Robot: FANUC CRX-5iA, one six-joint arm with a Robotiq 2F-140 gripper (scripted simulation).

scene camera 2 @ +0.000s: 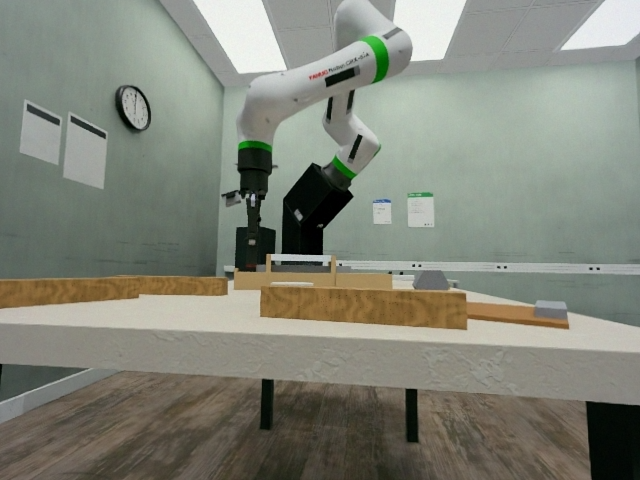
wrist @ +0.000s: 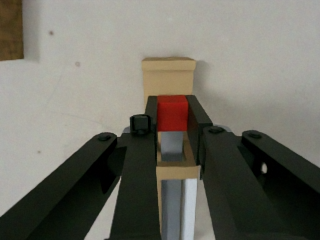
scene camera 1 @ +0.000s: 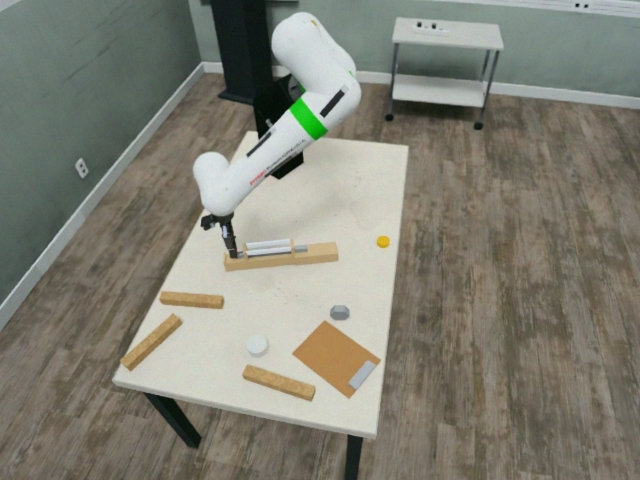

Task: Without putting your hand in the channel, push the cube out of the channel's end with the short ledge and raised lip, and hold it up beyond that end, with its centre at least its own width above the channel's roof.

A brown board shows in scene camera 2 and in scene camera 1; in the wrist view it is out of frame. One and the same spot on the brown board: [scene camera 2: 550, 314] is [scene camera 1: 352, 387].
